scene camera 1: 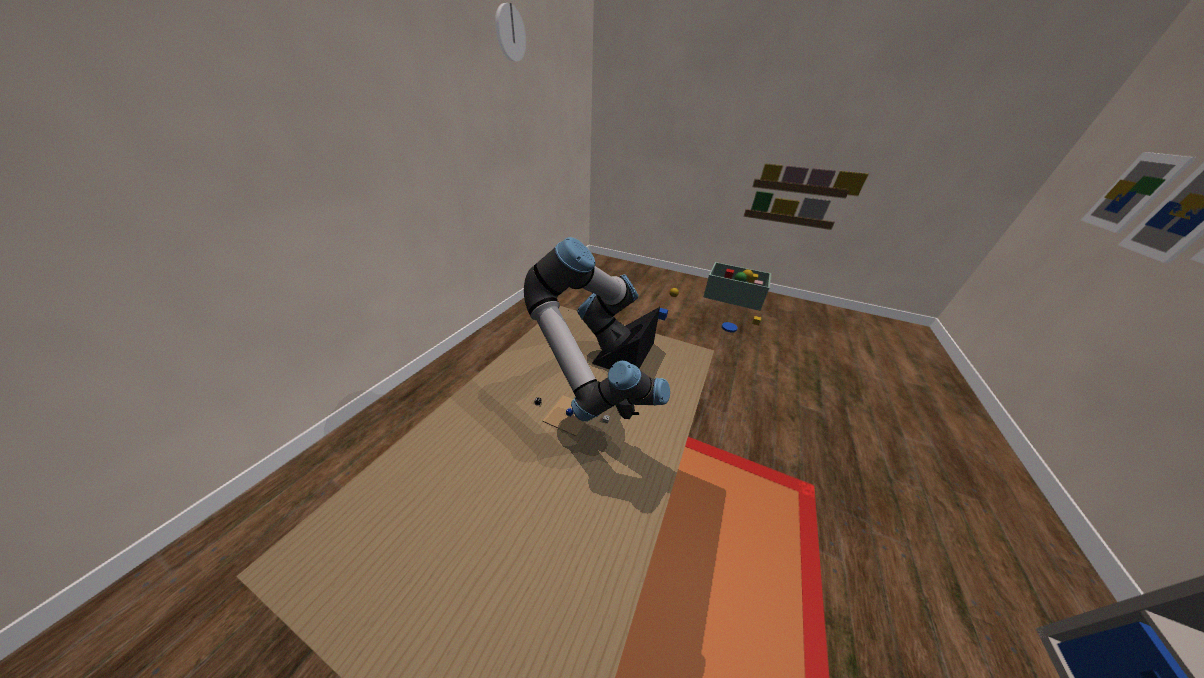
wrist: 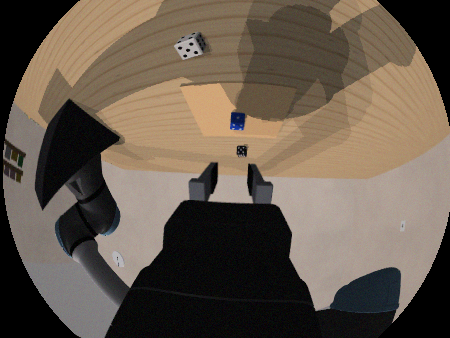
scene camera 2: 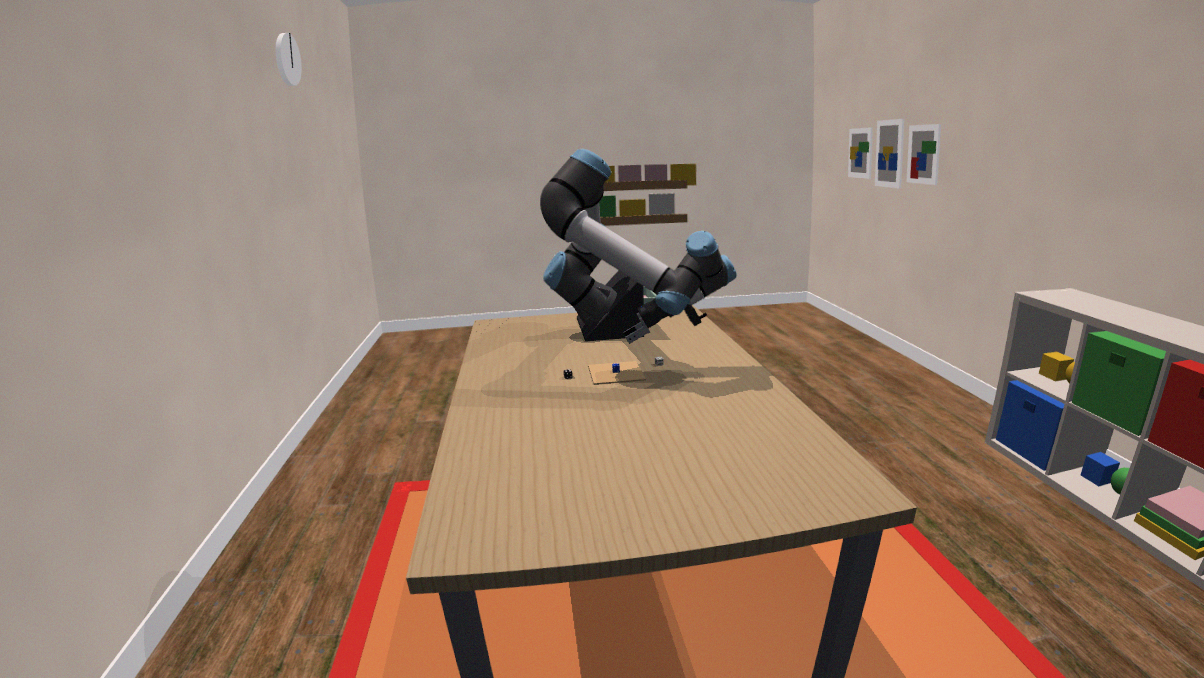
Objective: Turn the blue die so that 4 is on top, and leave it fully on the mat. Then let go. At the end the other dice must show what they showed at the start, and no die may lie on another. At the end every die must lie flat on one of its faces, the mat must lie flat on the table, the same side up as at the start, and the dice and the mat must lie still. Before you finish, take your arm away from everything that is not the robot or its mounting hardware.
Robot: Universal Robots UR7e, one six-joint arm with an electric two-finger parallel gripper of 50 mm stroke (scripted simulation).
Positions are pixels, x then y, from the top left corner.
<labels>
tan mat: scene camera 1; wrist 265, 105; scene camera 2
same spot on tan mat: (scene camera 1: 557, 417) = (scene camera 2: 607, 376)
</labels>
